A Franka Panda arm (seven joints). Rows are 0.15 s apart.
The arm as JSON. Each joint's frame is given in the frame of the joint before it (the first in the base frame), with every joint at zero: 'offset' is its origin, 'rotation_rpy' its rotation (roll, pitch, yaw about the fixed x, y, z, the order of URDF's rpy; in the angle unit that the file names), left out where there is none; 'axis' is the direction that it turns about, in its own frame. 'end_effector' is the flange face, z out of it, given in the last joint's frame.
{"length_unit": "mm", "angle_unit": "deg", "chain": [
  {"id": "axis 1", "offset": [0.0, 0.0, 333.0], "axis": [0.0, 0.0, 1.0]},
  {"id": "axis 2", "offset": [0.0, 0.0, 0.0], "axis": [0.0, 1.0, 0.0]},
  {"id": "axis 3", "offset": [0.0, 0.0, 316.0], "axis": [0.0, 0.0, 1.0]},
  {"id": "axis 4", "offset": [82.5, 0.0, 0.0], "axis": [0.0, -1.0, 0.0]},
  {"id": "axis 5", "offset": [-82.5, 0.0, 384.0], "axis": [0.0, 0.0, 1.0]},
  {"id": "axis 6", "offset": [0.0, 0.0, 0.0], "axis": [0.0, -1.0, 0.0]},
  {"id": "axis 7", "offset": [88.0, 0.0, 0.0], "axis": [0.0, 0.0, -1.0]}
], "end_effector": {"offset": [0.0, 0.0, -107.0], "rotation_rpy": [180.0, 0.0, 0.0]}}
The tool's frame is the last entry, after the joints.
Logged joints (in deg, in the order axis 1, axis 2, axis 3, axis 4, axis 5, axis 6, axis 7), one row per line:
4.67 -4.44 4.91 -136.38 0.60 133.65 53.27
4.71 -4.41 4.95 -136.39 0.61 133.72 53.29
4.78 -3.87 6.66 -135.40 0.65 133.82 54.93
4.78 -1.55 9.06 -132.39 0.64 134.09 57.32
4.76 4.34 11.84 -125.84 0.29 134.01 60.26
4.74 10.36 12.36 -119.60 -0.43 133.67 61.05
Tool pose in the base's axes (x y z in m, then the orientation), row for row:
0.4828 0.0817 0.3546 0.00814 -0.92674 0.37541 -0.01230
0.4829 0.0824 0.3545 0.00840 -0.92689 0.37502 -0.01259
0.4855 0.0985 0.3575 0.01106 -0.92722 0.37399 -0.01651
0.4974 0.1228 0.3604 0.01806 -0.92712 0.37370 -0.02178
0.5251 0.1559 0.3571 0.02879 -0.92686 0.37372 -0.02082
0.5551 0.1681 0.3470 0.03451 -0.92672 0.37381 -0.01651
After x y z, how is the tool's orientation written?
As a quaternion, w x y z.
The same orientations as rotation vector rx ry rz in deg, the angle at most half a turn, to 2 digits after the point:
-165.95 67.23 -2.20
-165.95 67.15 -2.25
-165.73 66.85 -2.95
-164.99 66.50 -3.88
-163.84 66.06 -3.68
-163.24 65.85 -2.91

